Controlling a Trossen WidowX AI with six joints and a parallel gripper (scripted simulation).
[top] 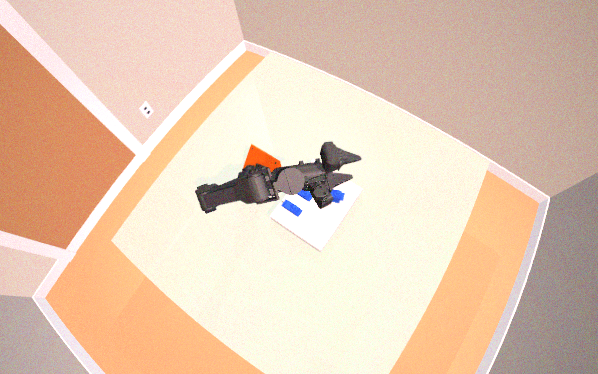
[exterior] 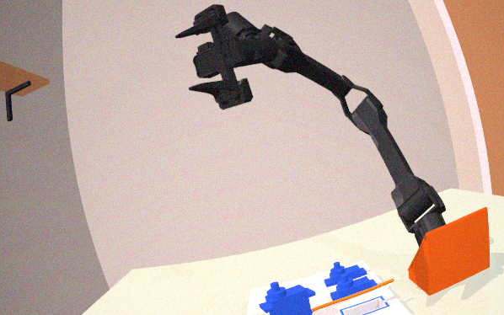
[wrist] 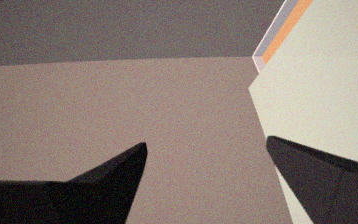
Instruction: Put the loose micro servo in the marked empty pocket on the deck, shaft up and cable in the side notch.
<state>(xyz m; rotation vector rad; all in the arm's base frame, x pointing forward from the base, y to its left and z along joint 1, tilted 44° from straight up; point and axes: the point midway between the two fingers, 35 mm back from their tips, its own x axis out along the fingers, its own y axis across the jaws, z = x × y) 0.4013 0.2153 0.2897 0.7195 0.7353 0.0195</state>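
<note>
The white deck lies 45 cm below my gripper tip and 8 cm behind it.
</note>
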